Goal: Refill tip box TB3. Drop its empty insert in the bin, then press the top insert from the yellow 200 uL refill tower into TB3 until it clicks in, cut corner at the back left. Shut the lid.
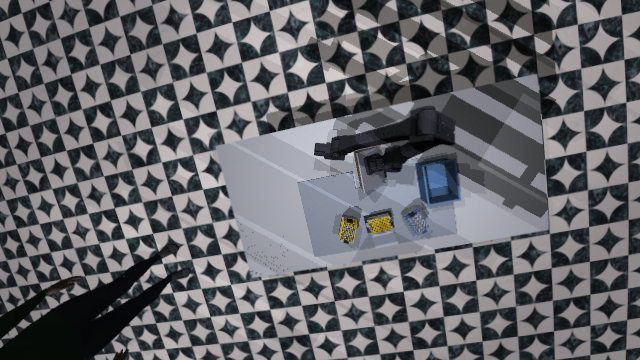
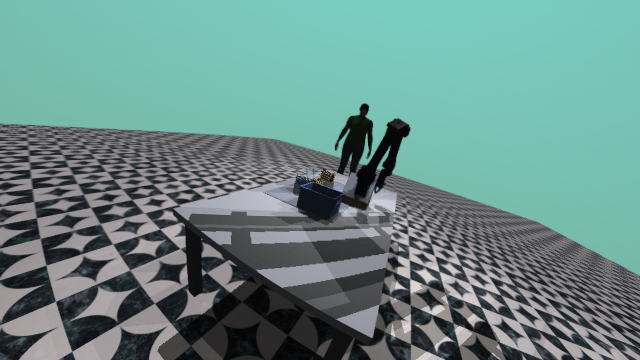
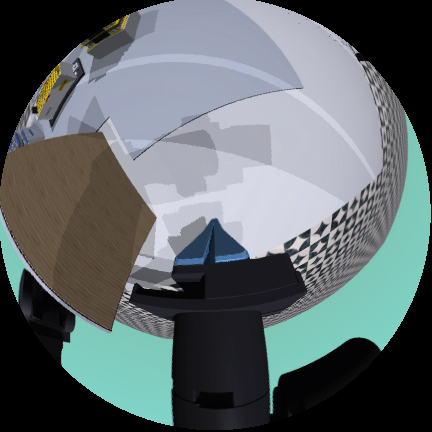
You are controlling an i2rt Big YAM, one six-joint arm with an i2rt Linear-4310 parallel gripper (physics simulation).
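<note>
My gripper (image 1: 317, 149) (image 2: 378, 189) (image 3: 214, 222) is shut and empty, blue fingertips together, over the table's back left part, away from the boxes. Two yellow-topped units stand at the front: the left one (image 1: 348, 230) (image 3: 107, 37) is yellow with black parts and a grey body. The middle one (image 1: 380, 224) (image 3: 52, 95) has a full yellow top and a grey body with a small yellow label. A blue-and-grey unit (image 1: 417, 222) (image 3: 22, 137) stands to their right. Which is TB3 or the 200 uL tower I cannot tell. The blue bin (image 1: 425, 186) (image 2: 320, 202) stands at the right.
A wood-sided block (image 1: 358, 170) (image 2: 356, 202) (image 3: 75, 200) stands under the arm's base, right of the gripper. A grey-blue mat (image 1: 320, 215) (image 3: 200, 85) lies under the units. The arm's upper links stretch above the table's back. A person stands beyond the table.
</note>
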